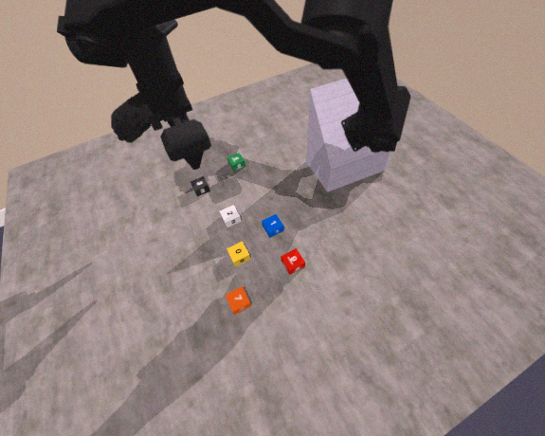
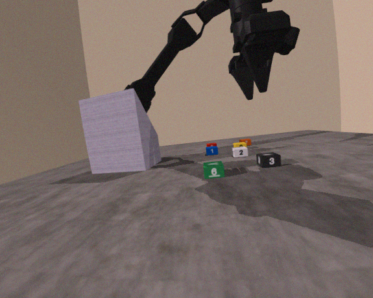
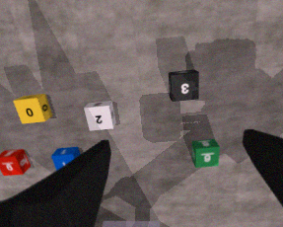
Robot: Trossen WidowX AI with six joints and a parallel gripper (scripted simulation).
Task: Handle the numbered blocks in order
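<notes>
The yellow 0 block is 170 mm to the left of my gripper tip and 120 mm below it. The rest, counted from my gripper tip: green 6 block 100 mm behind, 50 mm to the right, 120 mm below; white 2 block 20 mm behind, 80 mm to the left, 120 mm below; black 3 block 30 mm to the right, 120 mm below.
</notes>
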